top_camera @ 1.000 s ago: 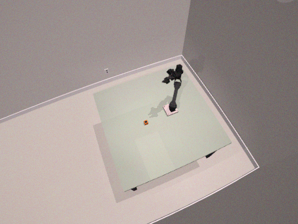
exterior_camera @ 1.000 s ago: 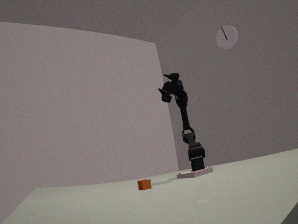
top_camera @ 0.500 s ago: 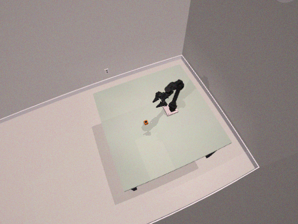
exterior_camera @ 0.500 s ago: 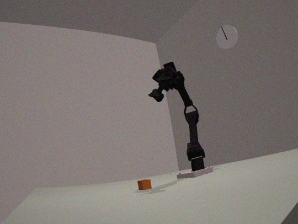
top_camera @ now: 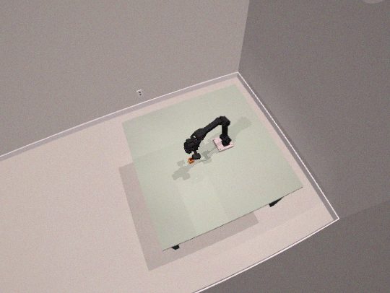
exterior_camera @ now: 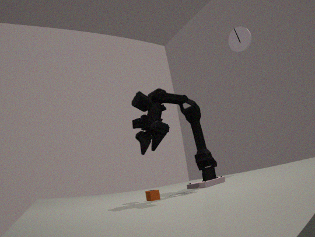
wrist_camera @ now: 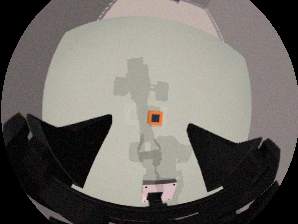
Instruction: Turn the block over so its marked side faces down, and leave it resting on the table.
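Now: gripper tip 10 mm past the orange block, 30 mm to the left of it and 160 mm above it.
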